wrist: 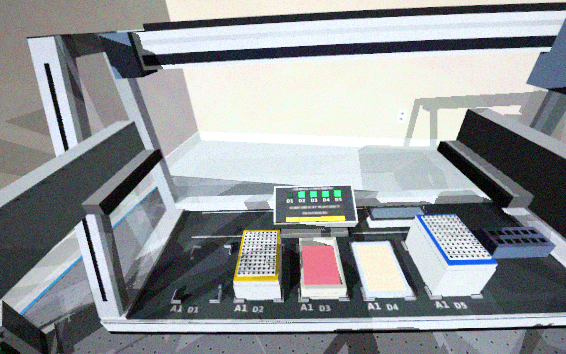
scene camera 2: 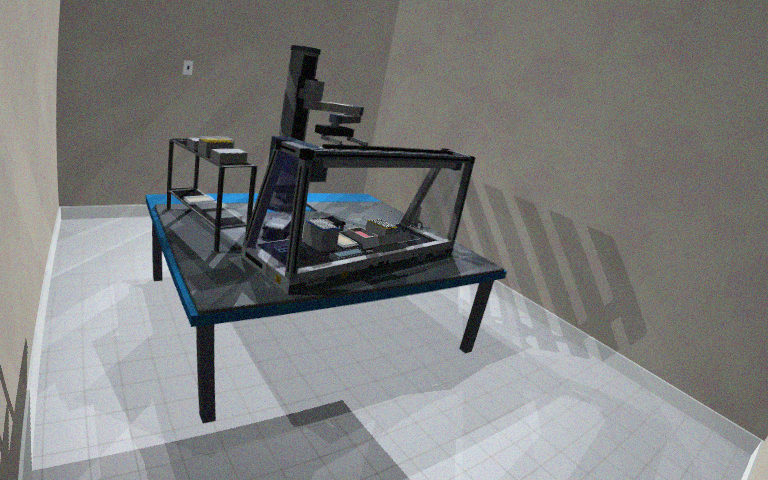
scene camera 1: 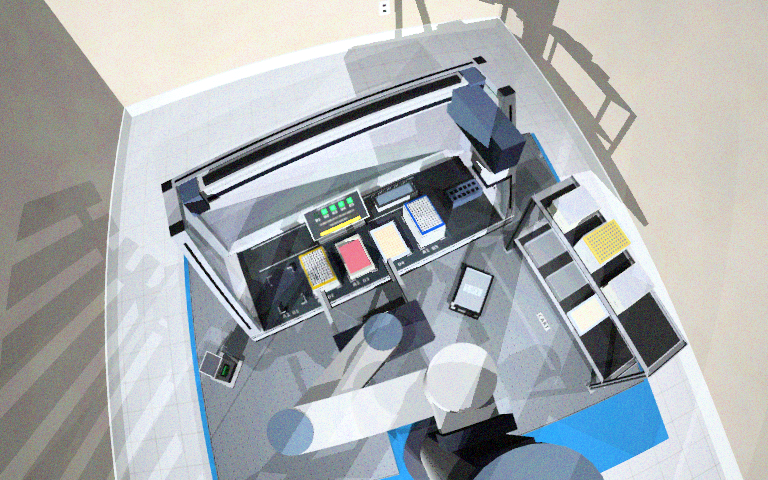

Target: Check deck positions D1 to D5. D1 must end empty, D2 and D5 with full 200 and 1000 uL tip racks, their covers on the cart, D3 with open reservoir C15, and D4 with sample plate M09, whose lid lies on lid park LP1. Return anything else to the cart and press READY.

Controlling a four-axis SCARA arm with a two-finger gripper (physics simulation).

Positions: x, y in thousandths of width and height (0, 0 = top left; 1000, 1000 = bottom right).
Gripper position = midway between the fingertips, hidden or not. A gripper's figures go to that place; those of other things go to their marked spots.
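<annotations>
The gripper (scene camera 1: 460, 574) is 0.89 m from the lens, while a gantry frame (scene camera 1: 264, 393) is 1.06 m from the lens.
</annotations>
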